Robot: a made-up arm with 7 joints.
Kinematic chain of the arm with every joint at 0, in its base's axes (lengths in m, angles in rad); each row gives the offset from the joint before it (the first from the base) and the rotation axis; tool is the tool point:
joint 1: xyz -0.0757 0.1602 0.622 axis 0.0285 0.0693 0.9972
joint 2: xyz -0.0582 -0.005 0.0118 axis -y
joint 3: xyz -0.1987 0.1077 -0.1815 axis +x
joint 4: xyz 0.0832 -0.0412 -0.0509 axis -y
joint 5: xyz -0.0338 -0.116 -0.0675 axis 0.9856 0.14 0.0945
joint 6: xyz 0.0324 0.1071 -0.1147 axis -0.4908 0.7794 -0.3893
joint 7: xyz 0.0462 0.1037 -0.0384 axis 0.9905 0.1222 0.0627
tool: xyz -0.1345 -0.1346 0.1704
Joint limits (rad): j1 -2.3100..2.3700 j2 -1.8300..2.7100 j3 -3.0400..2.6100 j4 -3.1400..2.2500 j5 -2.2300..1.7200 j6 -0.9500..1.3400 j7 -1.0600..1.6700
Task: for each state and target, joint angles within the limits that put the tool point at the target. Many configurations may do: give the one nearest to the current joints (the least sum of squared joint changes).
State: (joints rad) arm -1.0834 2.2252 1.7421 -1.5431 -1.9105 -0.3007 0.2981
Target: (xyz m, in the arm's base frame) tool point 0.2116 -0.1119 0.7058
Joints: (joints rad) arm -1.0560 2.1318 1.7658 -1.5138 -1.8977 -0.2798 0.2642
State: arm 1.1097 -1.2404 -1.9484 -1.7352 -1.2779 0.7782 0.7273
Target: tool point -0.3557 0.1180 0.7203
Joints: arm 0.9343 -0.6918 -1.7885 -2.3280 -1.1470 0.8170 0.7183
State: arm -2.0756 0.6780 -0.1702 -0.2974 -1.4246 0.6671 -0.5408
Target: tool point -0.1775 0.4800 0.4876
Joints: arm -2.3100 0.3069 -1.2993 -0.4139 -2.0134 0.7377 -0.5584
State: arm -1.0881 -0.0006 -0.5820 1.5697 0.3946 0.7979 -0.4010
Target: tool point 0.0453 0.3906 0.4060
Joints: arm -1.2567 -0.0343 -0.5093 1.5437 0.3197 0.9715 -0.4949
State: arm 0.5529 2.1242 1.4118 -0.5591 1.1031 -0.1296 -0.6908
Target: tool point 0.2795 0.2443 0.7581
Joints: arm 0.3218 2.2466 1.5705 -0.4612 1.6202 -0.1948 -0.7809
